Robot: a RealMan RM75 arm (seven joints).
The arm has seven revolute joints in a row. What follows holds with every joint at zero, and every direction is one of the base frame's. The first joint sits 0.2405 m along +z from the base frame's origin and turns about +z. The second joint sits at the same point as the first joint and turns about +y. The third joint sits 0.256 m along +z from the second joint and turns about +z. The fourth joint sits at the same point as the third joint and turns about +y. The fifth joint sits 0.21 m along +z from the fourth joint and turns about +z. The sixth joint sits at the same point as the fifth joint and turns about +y. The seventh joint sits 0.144 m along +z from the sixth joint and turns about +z. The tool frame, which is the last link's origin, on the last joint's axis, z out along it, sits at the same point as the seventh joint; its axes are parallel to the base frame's.
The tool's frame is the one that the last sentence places.
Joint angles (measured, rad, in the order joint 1, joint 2, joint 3, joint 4, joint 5, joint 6, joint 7), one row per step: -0.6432 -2.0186 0.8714 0.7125 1.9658 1.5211 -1.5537; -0.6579 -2.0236 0.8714 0.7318 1.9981 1.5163 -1.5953; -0.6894 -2.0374 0.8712 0.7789 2.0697 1.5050 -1.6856; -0.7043 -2.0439 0.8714 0.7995 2.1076 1.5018 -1.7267; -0.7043 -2.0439 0.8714 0.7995 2.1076 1.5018 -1.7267; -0.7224 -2.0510 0.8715 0.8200 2.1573 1.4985 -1.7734; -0.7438 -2.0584 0.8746 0.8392 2.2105 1.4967 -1.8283; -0.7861 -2.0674 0.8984 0.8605 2.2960 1.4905 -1.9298; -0.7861 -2.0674 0.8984 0.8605 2.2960 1.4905 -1.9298; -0.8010 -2.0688 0.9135 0.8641 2.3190 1.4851 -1.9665
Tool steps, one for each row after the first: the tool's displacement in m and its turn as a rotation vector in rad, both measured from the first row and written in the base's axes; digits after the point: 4 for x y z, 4 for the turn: 0.0044 0.0036 -0.0006 -0.0117 0.0233 0.0138; 0.0148 0.0114 -0.0017 -0.0279 0.0753 0.0434; 0.0190 0.0145 -0.0024 -0.0360 0.1034 0.0575; 0.0190 0.0145 -0.0024 -0.0360 0.1034 0.0575; 0.0230 0.0178 -0.0036 -0.0458 0.1412 0.0758; 0.0279 0.0211 -0.0053 -0.0587 0.1820 0.0988; 0.0376 0.0270 -0.0099 -0.0840 0.2584 0.1395; 0.0376 0.0270 -0.0099 -0.0840 0.2584 0.1395; 0.0414 0.0291 -0.0119 -0.0910 0.2837 0.1538
